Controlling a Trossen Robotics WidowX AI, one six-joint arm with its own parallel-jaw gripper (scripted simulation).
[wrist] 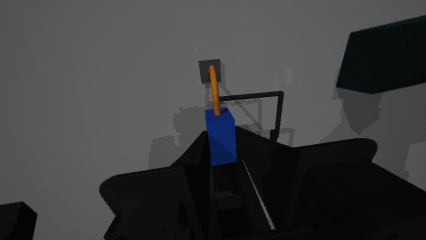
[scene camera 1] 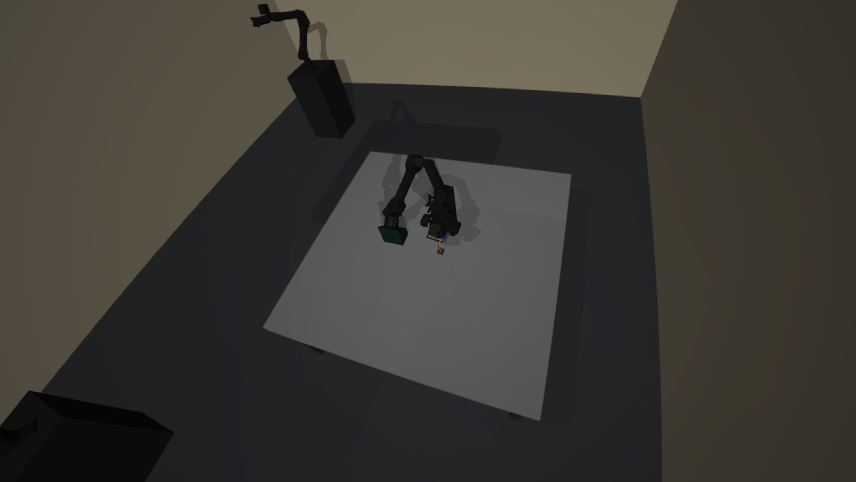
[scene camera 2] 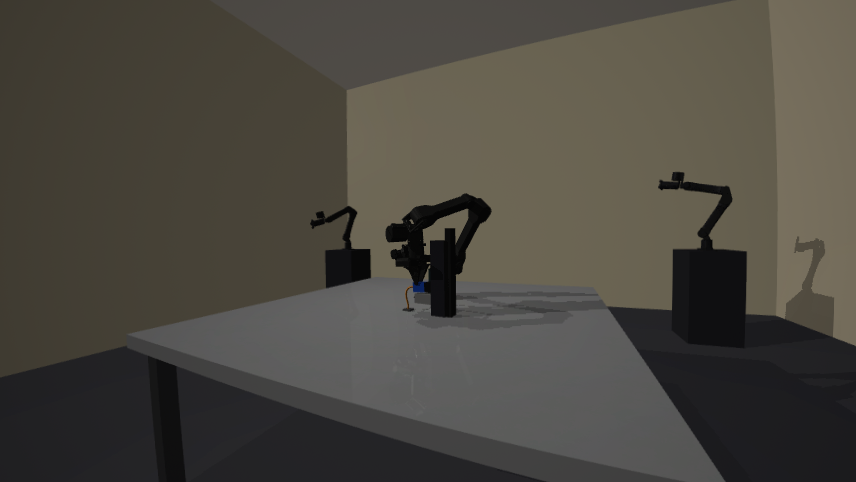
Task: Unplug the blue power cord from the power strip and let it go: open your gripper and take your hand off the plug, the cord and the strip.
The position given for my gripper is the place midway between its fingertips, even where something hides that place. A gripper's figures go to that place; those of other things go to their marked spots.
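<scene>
My gripper (wrist: 220, 132) sits 12 cm from the lens, while a blue plug (wrist: 221, 128) is 10 cm from the lens.
</scene>
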